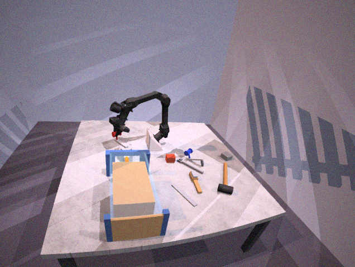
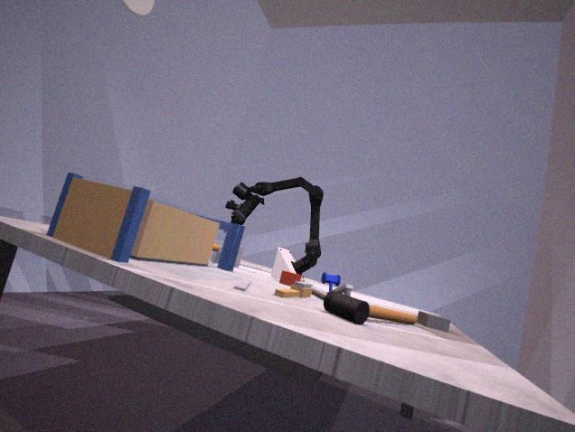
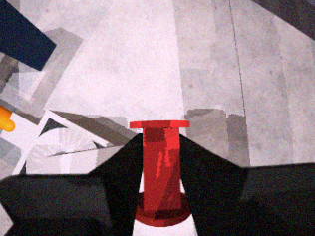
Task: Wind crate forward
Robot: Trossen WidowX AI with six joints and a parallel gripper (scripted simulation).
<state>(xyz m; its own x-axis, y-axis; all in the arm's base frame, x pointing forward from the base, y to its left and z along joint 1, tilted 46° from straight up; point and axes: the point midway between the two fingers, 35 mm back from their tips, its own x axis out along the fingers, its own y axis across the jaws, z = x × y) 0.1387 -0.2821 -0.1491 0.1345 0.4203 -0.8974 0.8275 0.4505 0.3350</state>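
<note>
Right now my gripper tip is 4 cm to the right of the winch handle, 3 cm above it and 2 cm short of it. The rest, counted from my gripper tip: red winch handle grip 1 cm to the left, 1 cm behind; then pale winch body 10 cm below, 7 cm to the left, 5 cm ahead; then clear-panelled cubby 47 cm ahead, 12 cm to the left, 2 cm below.
</note>
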